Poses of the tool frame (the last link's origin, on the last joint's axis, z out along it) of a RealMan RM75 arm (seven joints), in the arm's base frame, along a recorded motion.
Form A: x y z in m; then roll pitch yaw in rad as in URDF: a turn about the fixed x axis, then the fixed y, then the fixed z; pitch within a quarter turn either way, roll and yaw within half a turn.
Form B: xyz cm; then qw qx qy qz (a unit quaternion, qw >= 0). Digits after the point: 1 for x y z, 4 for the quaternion.
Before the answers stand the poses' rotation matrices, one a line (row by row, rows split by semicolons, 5 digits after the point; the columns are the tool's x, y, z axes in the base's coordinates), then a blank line. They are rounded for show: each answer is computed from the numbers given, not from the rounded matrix.
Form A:
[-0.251 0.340 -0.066 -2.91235 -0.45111 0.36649]
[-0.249 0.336 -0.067 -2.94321 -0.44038 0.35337]
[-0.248 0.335 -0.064 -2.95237 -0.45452 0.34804]
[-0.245 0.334 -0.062 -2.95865 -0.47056 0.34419]
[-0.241 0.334 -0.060 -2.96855 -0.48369 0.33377]
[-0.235 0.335 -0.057 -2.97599 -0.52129 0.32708]
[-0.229 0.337 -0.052 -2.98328 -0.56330 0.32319]
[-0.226 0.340 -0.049 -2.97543 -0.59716 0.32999]
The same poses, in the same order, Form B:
0.84020 0.44146 0.31494; 0.32249 -0.87367 0.36429; 0.43596 -0.20451 -0.87642
0.84870 0.41810 0.32390; 0.31304 -0.89074 0.32953; 0.42628 -0.17828 -0.88685
0.84460 0.41260 0.34119; 0.30643 -0.89510 0.32388; 0.43903 -0.16900 -0.88243
0.83904 0.40945 0.35828; 0.30076 -0.89781 0.32169; 0.45339 -0.16215 -0.87644
0.83643 0.39837 0.37642; 0.29003 -0.90447 0.31276; 0.46505 -0.15243 -0.87206
0.82120 0.39463 0.41218; 0.27861 -0.90765 0.31392; 0.49800 -0.14295 -0.85531
0.80172 0.39345 0.44993; 0.26852 -0.90963 0.31696; 0.53398 -0.13329 -0.83492
0.78232 0.40756 0.47104; 0.26795 -0.90288 0.33617; 0.56230 -0.13677 -0.81555

[-25.1 34.0 -6.6 0.1501 -0.9474 -0.2016 -0.1981]
[-24.9 33.6 -6.7 0.1333 -0.9521 -0.1920 -0.1970]
[-24.8 33.5 -6.4 0.1295 -0.9516 -0.1889 -0.2050]
[-24.5 33.4 -6.2 0.1273 -0.9504 -0.1868 -0.2135]
[-24.1 33.4 -6.0 0.1224 -0.9504 -0.1811 -0.2213]
[-23.5 33.5 -5.7 0.1207 -0.9466 -0.1778 -0.2404]
[-22.9 33.7 -5.2 0.1195 -0.9416 -0.1758 -0.2612]
[-22.6 34.0 -4.9 0.1264 -0.9355 -0.1805 -0.2761]

